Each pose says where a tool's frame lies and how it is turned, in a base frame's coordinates. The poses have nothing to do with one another.
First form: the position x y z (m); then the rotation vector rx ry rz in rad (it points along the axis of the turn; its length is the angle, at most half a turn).
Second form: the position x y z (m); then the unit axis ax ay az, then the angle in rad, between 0 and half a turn. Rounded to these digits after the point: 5 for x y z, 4 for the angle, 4 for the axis.
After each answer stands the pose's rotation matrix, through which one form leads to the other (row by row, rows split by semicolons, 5 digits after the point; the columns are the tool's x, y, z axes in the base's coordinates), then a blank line. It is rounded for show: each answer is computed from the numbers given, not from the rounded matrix.
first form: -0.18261 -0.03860 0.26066 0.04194 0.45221 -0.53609
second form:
-0.18261 -0.03860 0.26066 0.0597 0.6436 -0.7630 0.7026
0.76401 0.50216 0.40513; -0.48396 0.86127 -0.15488; -0.42670 -0.07773 0.90105

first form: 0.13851 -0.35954 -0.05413 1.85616 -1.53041 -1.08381
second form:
0.13851 -0.35954 -0.05413 0.7035 -0.5800 -0.4108 2.6386
0.05230 -0.56749 -0.82172; -0.96351 -0.24498 0.10786; -0.26251 0.78609 -0.55960

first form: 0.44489 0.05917 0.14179 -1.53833 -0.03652 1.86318
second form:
0.44489 0.05917 0.14179 -0.6366 -0.0151 0.7710 2.4165
-0.03983 -0.49456 -0.86823; 0.52821 -0.74801 0.40185; -0.84818 -0.44260 0.29103

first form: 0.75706 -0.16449 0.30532 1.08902 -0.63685 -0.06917
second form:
0.75706 -0.16449 0.30532 0.8619 -0.5041 -0.0547 1.2635
0.82070 -0.25085 -0.51335; -0.35521 0.47973 -0.80230; 0.44752 0.84079 0.30461

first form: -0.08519 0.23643 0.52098 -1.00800 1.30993 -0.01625
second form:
-0.08519 0.23643 0.52098 -0.6098 0.7925 -0.0098 1.6530
0.32033 -0.51313 0.79629; -0.53272 0.59750 0.59933; -0.78332 -0.61619 -0.08196

